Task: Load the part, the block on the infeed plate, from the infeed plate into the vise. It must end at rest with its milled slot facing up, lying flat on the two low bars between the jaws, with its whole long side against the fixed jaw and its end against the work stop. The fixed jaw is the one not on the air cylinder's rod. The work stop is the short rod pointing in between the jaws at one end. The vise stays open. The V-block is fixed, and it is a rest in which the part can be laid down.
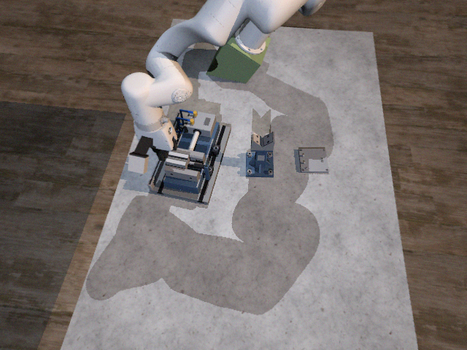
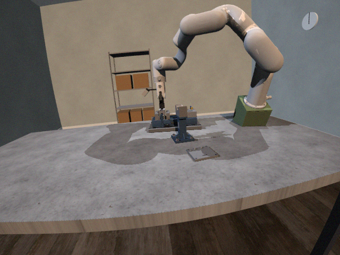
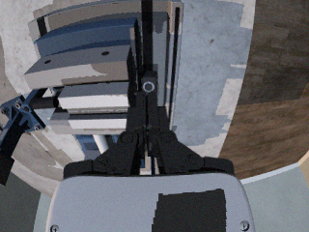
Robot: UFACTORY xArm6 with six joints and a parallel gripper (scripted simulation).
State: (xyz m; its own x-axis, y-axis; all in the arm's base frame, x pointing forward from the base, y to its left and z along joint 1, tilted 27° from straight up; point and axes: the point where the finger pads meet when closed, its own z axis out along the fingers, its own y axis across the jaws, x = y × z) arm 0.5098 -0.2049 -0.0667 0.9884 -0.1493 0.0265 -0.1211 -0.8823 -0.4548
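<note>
Now: hand 10 mm short of the part, 40 mm to the right of it and 20 mm above it. Round my hand: fixed jaw 40 mm ahead, 60 mm to the left, 40 mm below; air cylinder rod 80 mm behind, 70 mm to the left, 40 mm below; blue vise body 60 mm behind, 70 mm to the left, 80 mm below.
</note>
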